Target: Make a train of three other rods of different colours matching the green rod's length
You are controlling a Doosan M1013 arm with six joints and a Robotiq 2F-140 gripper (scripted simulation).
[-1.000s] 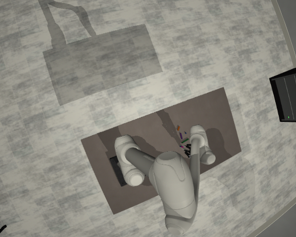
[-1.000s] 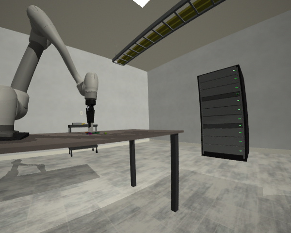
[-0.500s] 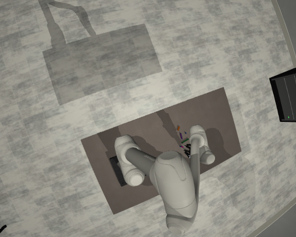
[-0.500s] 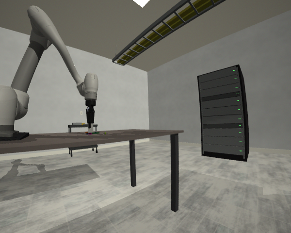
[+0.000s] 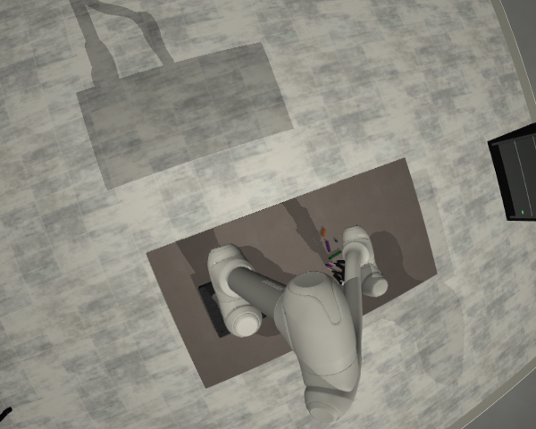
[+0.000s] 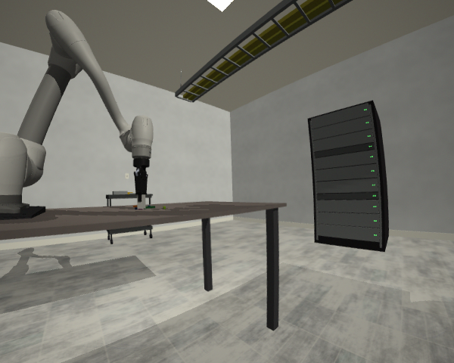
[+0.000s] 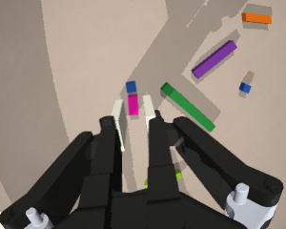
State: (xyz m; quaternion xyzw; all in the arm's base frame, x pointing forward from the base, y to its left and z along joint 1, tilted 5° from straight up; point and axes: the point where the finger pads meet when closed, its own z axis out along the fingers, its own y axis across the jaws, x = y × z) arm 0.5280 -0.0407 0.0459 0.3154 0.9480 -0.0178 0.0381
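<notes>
My hand is 3 cm above the magenta rod. From my hand the other things lie so: lime rod: 10 cm ahead, 5 cm to the right, 3 cm below; purple rod: 2 cm ahead, 10 cm to the left, 3 cm below; green rod: 4 cm ahead, 4 cm to the left, 3 cm below.
</notes>
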